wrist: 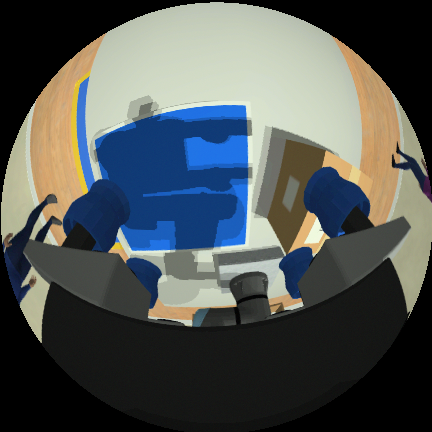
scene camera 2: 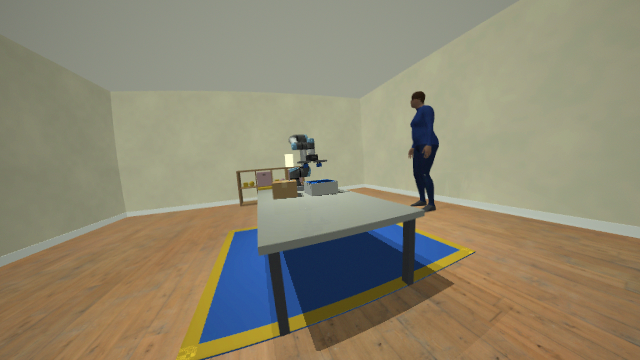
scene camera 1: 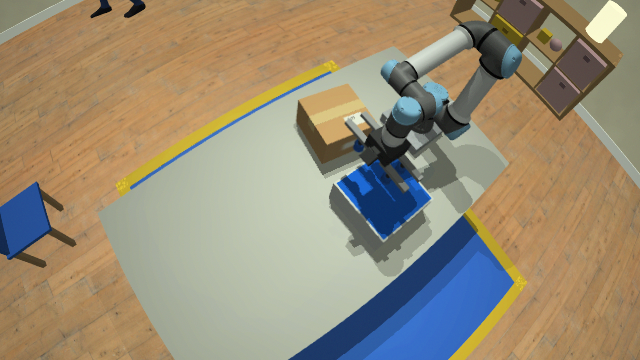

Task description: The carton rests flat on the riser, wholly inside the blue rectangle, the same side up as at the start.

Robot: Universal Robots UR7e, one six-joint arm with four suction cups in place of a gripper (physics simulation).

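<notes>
The brown carton (scene camera 1: 331,120) (scene camera 2: 284,190) (wrist: 306,169) stands upright on the table, beside the riser and apart from it. The grey riser (scene camera 1: 345,212) (scene camera 2: 321,189) has a blue rectangle (scene camera 1: 385,207) (wrist: 215,152) on its top, partly in the arm's shadow. My gripper (scene camera 1: 382,157) (scene camera 2: 312,162) (wrist: 218,240) has its suction off and holds nothing. It hangs above the riser's end nearest the arm's base, with one side reaching over the carton's near corner. In scene camera 1, its bars hide part of the carton's label and of the blue rectangle.
The pale table (scene camera 1: 225,250) (scene camera 2: 330,215) carries the arm's base behind the gripper. A shelf unit with boxes and a lamp (scene camera 1: 606,21) stands behind. A blue chair (scene camera 1: 25,220) stands beyond the table. A person in blue (scene camera 2: 424,130) stands at the right in scene camera 2.
</notes>
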